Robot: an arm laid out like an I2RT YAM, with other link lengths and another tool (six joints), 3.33 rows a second.
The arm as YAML. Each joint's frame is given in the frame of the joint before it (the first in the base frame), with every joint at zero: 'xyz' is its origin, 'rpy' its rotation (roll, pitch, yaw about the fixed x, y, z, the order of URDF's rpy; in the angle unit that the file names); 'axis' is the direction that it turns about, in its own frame. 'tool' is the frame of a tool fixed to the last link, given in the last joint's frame.
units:
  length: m
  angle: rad
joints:
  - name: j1
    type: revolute
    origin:
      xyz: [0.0, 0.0, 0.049]
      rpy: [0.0, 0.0, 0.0]
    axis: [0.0, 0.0, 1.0]
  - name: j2
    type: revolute
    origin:
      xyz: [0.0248, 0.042, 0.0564]
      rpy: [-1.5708, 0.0, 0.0]
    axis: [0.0, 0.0, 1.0]
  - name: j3
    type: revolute
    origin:
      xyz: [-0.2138, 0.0, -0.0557]
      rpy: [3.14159, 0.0, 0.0]
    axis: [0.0, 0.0, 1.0]
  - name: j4
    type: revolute
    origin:
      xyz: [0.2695, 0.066, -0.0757]
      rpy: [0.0, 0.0, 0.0]
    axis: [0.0, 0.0, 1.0]
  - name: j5
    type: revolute
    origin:
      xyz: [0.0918, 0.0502, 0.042]
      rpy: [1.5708, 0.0, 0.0]
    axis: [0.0, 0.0, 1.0]
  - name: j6
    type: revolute
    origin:
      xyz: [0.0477, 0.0, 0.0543]
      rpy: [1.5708, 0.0, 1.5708]
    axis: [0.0, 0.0, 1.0]
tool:
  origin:
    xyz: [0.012, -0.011, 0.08]
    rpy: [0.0, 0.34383, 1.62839]
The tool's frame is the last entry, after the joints.
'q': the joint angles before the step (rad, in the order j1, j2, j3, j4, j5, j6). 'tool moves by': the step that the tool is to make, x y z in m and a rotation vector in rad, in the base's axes. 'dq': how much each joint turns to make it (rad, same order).
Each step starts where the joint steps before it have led.
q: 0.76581 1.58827 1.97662 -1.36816 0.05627 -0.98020
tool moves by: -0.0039 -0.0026 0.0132 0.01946 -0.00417 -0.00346
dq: 0.00017 0.00496 0.05531 -0.03434 -0.00715 0.00929
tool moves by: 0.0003 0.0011 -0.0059 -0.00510 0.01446 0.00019
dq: -0.00014 0.00120 -0.01716 0.00426 -0.00543 0.00331
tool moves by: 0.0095 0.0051 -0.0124 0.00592 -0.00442 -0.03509
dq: -0.00014 -0.00148 -0.06083 0.06507 0.01862 0.02965
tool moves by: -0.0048 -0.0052 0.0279 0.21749 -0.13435 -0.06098
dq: 0.00009 -0.22781 -0.24925 0.26404 -0.00759 0.08782
